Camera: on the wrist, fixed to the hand. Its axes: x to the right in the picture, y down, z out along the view.
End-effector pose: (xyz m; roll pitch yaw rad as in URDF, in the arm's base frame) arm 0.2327 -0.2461 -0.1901 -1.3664 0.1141 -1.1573
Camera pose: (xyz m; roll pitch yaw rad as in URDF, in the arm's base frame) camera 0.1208 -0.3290 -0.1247 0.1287 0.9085 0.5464
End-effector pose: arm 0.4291 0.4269 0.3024 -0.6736 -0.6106 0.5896
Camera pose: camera 0.5436 0.3252 0.2878 -0.6697 0.1766 2.0241
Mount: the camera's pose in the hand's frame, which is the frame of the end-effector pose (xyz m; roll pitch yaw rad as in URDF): 0.0233 -0.0946 -0.1191 -0.0418 -0.4511 1.5610
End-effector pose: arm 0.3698 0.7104 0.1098 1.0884 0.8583 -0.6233
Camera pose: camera 0.3327 0.8130 0.0013 1.4979 -0.7033 -0.5823
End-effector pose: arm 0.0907 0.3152 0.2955 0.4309 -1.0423 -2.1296
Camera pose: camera -0.0139 0.2163 0.2411 -1.2602 -0.4081 0.2471
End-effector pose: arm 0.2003 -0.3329 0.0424 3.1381 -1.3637 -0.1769
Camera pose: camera 0.1073 -0.2198 0.0896 -1.8039 0.0805 -1.3068
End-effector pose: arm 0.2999 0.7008 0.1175 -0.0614 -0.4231 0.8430
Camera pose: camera 0.4209 0.6837 0.0240 -0.4962 -0.3576 2.5724
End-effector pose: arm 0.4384 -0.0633 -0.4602 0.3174 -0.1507 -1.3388
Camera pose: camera 0.3973 -0.1187 -0.5978 -0.2460 -0.7594 0.3642
